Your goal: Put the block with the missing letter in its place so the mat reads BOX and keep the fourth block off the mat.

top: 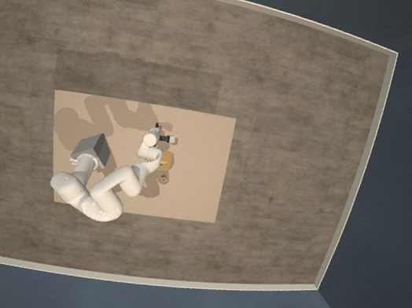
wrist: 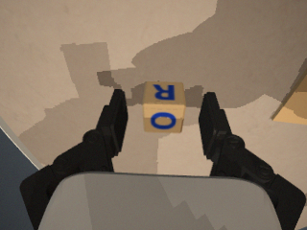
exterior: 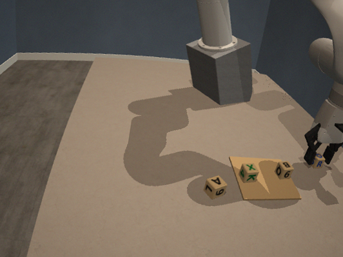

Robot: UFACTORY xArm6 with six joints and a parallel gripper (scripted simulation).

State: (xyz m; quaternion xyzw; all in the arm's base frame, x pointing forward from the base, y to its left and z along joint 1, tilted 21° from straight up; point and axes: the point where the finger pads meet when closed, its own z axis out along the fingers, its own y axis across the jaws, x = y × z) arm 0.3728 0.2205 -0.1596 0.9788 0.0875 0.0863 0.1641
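Now: hand 170 mm to the left of the orange mat, 70 mm short of it and 30 mm above it.
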